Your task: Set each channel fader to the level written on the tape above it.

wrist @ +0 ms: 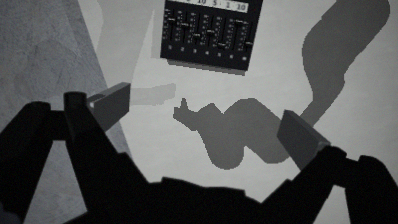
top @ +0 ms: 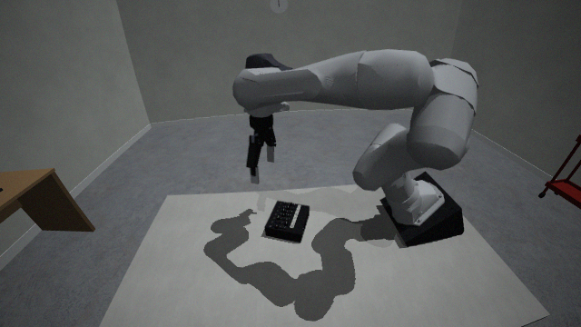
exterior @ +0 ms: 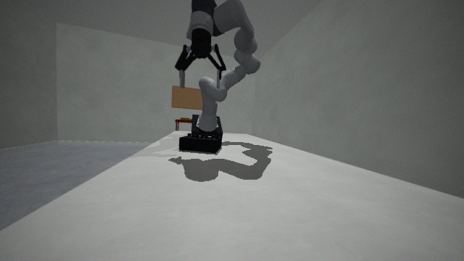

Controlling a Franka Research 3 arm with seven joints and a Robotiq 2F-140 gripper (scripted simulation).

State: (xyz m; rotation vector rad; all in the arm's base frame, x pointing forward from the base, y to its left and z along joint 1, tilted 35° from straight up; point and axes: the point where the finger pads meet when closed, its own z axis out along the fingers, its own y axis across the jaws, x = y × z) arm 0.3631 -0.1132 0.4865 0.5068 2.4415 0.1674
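My hand is 80 mm past the channel 2 fader cap, 10 mm to the left of it and 210 mm above it. Round my hand: channel 1 fader cap (100 mm behind, 30 mm to the right, 210 mm below); then master fader cap (30 mm behind, 90 mm to the left, 210 mm below).
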